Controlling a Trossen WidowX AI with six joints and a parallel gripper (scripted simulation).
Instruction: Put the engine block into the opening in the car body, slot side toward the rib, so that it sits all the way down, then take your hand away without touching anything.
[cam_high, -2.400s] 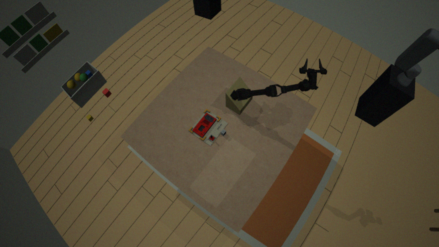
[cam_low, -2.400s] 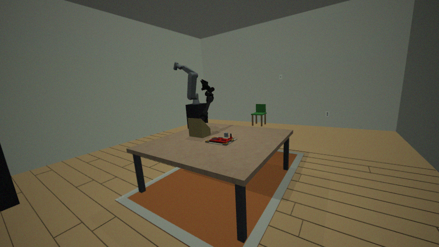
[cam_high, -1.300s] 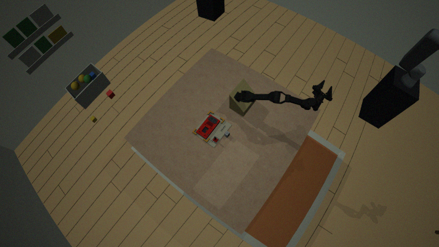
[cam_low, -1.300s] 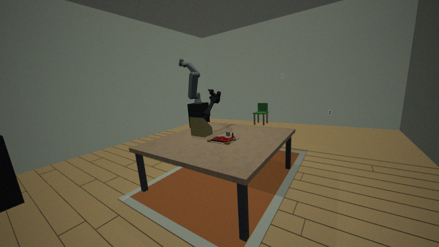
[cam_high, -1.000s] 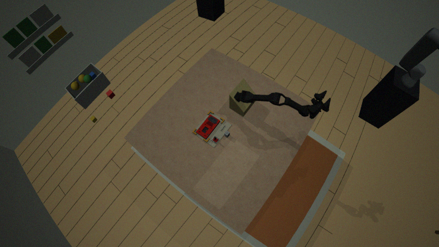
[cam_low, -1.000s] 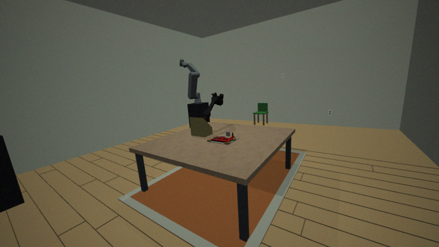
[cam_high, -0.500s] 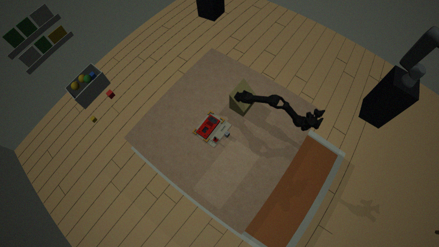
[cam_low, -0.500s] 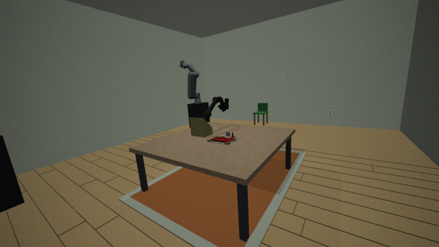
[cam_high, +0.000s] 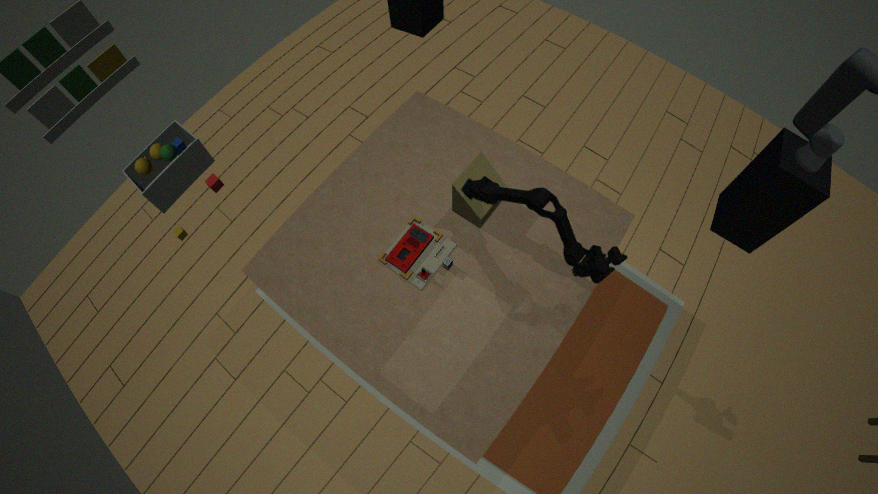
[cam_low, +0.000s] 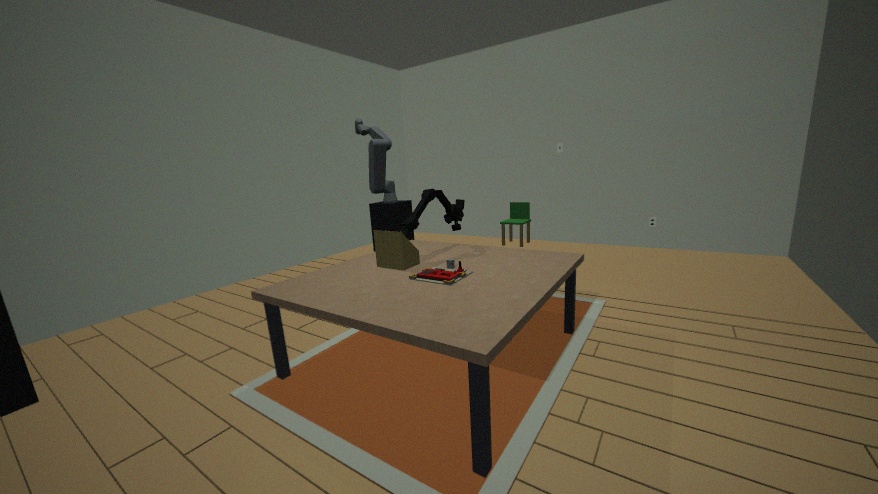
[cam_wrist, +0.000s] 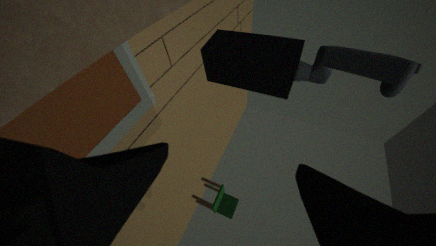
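Right now my gripper tip is 62 cm to the left of the grey engine block, 31 cm short of it and 15 cm above it.
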